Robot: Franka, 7 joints.
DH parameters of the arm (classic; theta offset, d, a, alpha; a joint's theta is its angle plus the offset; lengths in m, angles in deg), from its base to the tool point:
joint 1: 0 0.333 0 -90
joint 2: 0 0 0 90
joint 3: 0 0.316 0.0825 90
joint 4: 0 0 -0.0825 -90
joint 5: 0 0.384 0 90
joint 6: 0 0 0.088 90
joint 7: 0 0.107 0 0
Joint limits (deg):
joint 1: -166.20..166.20
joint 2: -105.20..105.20
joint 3: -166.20..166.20
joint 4: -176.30..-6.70
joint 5: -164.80..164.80
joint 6: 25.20..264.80
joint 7: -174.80..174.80
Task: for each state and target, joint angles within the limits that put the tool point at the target. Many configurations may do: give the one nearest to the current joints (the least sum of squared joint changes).
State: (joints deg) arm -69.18 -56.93 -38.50 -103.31 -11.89 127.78 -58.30
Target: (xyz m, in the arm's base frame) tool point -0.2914 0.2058 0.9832
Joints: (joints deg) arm -81.52 -70.80 -25.52 -82.99 -11.69 134.20 -58.30
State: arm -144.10 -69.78 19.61 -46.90 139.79 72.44 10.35
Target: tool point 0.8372 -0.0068 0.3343
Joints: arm -166.20 -101.99 37.84 -38.45 141.88 97.19 10.35
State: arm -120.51 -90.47 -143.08 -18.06 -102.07 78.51 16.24
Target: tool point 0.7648 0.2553 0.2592
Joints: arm -158.01 -86.68 -148.92 -12.70 -105.34 89.04 16.24
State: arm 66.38 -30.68 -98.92 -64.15 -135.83 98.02 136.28
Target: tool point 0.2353 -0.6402 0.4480
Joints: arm 60.38 -39.51 -109.19 -100.62 -127.18 93.78 136.28
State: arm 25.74 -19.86 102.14 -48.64 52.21 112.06 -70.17
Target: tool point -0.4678 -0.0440 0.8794
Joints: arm 48.35 -2.08 122.83 -56.16 49.91 72.55 -70.17
